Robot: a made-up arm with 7 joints. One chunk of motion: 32 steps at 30 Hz.
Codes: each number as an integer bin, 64 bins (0 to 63) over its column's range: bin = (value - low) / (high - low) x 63, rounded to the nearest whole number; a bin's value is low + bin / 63 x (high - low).
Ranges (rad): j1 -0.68..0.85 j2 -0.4..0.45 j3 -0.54..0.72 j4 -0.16..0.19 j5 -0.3..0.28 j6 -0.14..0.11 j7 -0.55..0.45
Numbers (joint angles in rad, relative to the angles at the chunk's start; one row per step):
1: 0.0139 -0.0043 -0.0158 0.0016 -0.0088 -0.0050 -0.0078
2: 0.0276 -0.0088 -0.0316 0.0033 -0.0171 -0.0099 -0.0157
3: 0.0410 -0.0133 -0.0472 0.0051 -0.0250 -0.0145 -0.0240
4: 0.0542 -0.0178 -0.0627 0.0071 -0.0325 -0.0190 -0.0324
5: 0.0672 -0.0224 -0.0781 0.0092 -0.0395 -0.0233 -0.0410
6: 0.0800 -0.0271 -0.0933 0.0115 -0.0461 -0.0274 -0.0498
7: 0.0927 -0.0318 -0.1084 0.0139 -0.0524 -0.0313 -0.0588
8: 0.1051 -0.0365 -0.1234 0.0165 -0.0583 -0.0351 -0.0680
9: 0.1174 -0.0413 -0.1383 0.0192 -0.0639 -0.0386 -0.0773
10: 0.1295 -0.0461 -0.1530 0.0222 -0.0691 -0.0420 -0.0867
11: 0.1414 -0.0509 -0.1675 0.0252 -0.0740 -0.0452 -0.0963
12: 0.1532 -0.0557 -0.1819 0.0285 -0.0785 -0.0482 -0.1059
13: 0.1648 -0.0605 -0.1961 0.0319 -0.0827 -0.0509 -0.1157
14: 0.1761 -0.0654 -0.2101 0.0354 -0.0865 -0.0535 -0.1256
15: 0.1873 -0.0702 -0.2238 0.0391 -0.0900 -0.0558 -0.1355
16: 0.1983 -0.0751 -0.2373 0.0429 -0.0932 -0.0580 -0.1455
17: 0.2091 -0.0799 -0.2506 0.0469 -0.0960 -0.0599 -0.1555
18: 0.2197 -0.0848 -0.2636 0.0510 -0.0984 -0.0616 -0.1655
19: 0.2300 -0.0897 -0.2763 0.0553 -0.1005 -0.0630 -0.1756
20: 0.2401 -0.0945 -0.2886 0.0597 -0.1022 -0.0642 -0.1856
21: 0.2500 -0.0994 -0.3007 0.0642 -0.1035 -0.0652 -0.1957
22: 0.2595 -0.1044 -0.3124 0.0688 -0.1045 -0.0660 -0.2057
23: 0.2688 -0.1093 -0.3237 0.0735 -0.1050 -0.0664 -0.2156
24: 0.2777 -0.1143 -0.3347 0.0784 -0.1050 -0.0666 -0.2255
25: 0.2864 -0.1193 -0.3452 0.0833 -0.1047 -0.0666 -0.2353
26: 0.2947 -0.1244 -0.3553 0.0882 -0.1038 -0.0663 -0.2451
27: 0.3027 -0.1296 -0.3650 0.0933 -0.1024 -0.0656 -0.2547
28: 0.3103 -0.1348 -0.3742 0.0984 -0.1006 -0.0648 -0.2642
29: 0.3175 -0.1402 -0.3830 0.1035 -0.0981 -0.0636 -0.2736
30: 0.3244 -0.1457 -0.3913 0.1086 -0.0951 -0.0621 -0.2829
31: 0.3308 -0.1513 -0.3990 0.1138 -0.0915 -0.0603 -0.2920
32: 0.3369 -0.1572 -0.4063 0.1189 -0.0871 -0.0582 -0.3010
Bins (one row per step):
1: 29 29 26 29 32 34 34
2: 29 29 25 29 31 33 34
3: 30 29 25 30 30 32 33
4: 30 28 24 30 29 30 33
5: 31 28 23 30 28 29 32
6: 31 28 22 31 28 28 32
7: 32 27 22 31 27 27 31
8: 32 27 21 32 26 26 30
9: 33 27 20 32 26 26 30
10: 33 26 19 33 25 25 29
11: 34 26 19 33 25 24 29
12: 34 26 18 34 24 23 28
13: 35 25 17 35 24 22 27
14: 35 25 16 35 23 22 27
15: 36 24 16 36 23 21 26
16: 36 24 15 37 22 21 25
17: 37 24 14 37 22 20 25
18: 37 23 14 38 22 20 24
19: 37 23 13 39 22 19 24
20: 38 23 13 40 21 19 23
21: 38 22 12 40 21 19 22
22: 39 22 11 41 21 19 22
23: 39 22 11 42 21 19 21
24: 39 21 10 43 21 18 20
25: 40 21 10 44 21 18 20
26: 40 20 9 45 21 19 19
27: 40 20 9 46 21 19 19
28: 41 20 8 47 22 19 18
29: 41 19 8 47 22 19 17
30: 41 19 7 48 22 20 17
31: 42 18 7 49 23 20 16
32: 42 18 7 50 23 21 16

